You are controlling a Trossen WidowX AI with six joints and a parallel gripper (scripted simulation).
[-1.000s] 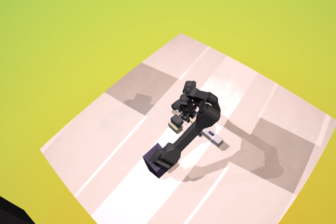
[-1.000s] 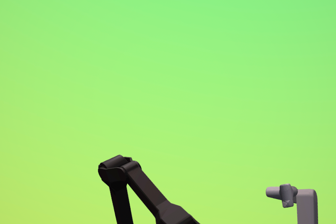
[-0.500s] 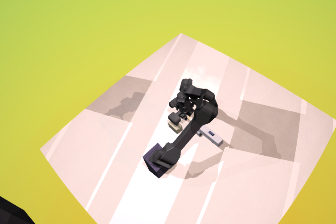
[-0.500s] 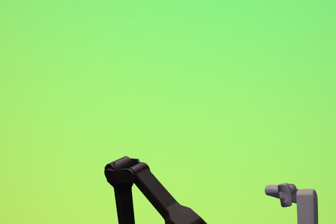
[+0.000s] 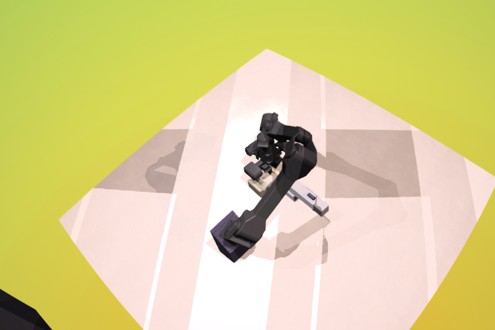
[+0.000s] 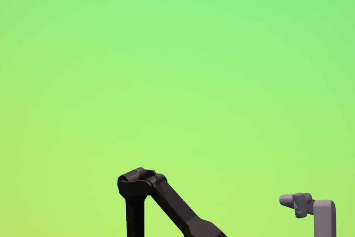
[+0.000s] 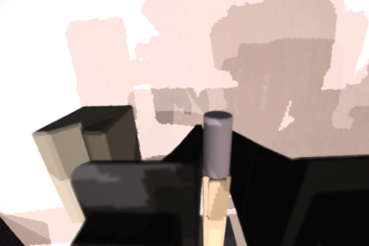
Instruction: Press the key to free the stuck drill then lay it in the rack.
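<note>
Now: the drill 4 cm to the right of my gripper tip, 4 cm above it and 1 cm behind it. Also, from my gripper tip: grey block (18 cm to the right, 4 cm behind, 4 cm above); dark blue key (21 cm to the right, 5 cm behind, 4 cm above).
</note>
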